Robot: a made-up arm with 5 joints.
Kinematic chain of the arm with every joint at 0, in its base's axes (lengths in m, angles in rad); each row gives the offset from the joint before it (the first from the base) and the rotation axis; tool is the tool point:
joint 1: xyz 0 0 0.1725 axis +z
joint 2: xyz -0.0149 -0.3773 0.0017 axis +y
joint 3: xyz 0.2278 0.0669 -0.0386 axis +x
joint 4: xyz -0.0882 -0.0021 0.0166 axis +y
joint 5: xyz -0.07 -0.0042 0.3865 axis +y
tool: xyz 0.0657 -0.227 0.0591
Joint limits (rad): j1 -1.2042..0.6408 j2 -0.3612..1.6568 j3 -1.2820..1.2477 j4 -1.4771..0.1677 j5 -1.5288..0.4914
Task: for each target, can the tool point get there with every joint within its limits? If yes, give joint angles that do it. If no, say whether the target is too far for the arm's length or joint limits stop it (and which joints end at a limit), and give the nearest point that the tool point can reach.
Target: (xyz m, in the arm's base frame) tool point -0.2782 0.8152 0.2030
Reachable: no: joint limits stop it (at a limit: joint 1, joint 2, joint 3) | nearest point -0.2964 0.2948 0.2989 | short by 0.529 m
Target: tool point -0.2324 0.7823 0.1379
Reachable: no: joint limits stop it (at a limit: joint 1, joint 2, joint 3) | nearest point -0.2895 0.2951 0.3018 | short by 0.517 m
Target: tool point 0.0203 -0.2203 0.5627
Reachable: yes | joints -0.4331 0.7171 -0.8519 -0.6774 -0.1990
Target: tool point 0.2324 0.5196 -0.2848
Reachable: no: joint limits stop it (at a limit: joint 1, joint 2, joint 4) | nearest point 0.2051 0.2346 -0.0453 | short by 0.373 m
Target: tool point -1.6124 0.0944 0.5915
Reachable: no: too far | nearest point -0.7775 -0.0979 0.2847 | short by 0.910 m
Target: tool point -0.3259 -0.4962 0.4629
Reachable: yes | joints -0.3176 1.0257 0.2815 -1.2061 -0.6016
